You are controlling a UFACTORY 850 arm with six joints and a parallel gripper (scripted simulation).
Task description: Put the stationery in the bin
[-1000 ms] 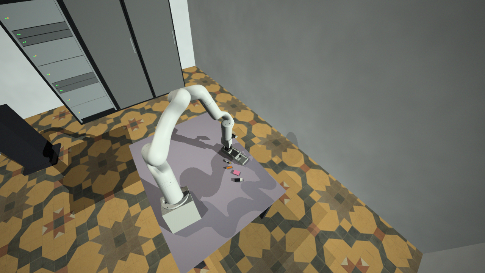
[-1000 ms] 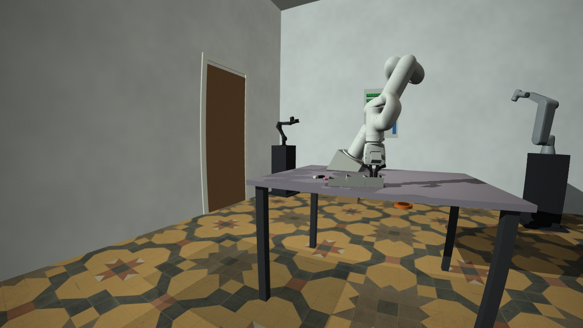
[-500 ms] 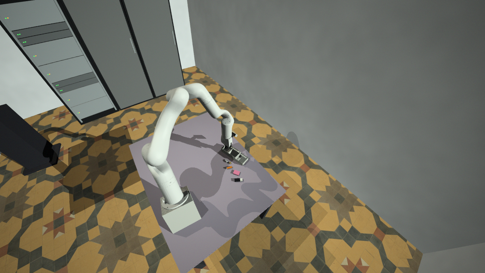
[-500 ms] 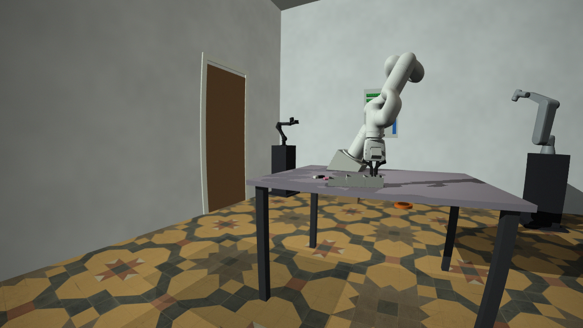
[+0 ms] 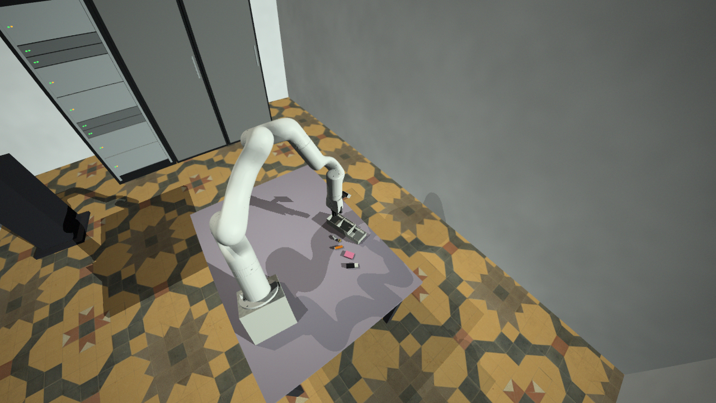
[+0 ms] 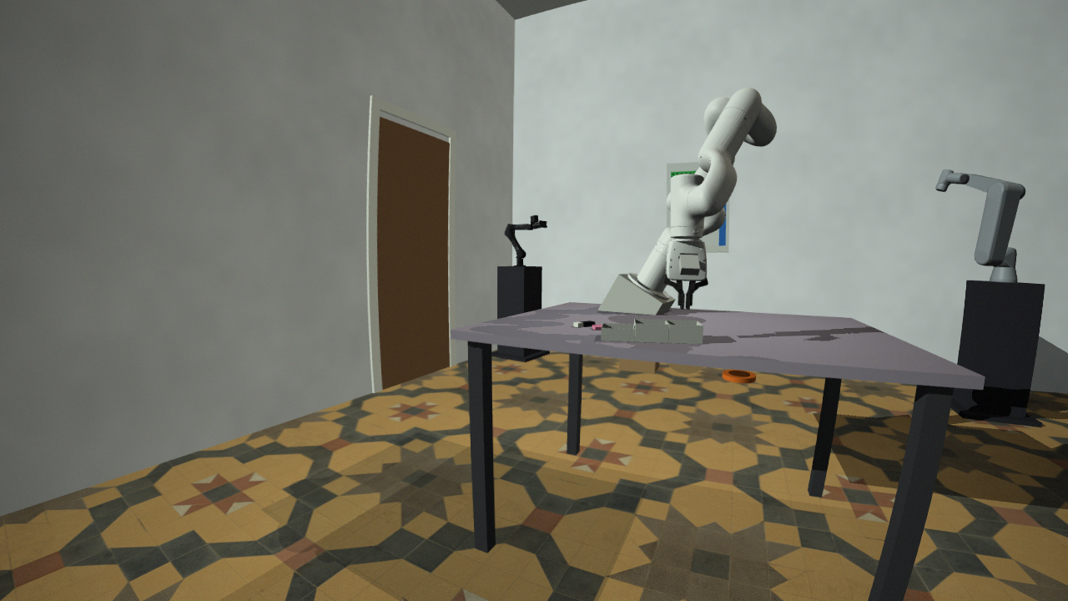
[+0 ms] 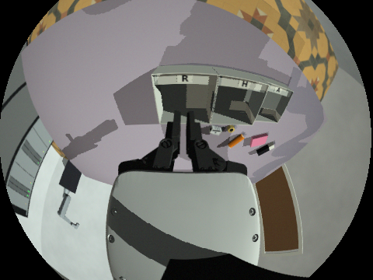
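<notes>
The eraser is 32 cm to the right of my hand, 9 cm below it and 6 cm behind it. Also, from my hand: orange cylinder (17 cm to the right, 9 cm below, 7 cm behind); silver thing (10 cm to the right, 9 cm below, 6 cm behind); ring-like thing (13 cm to the right, 10 cm below, 4 cm behind).
</notes>
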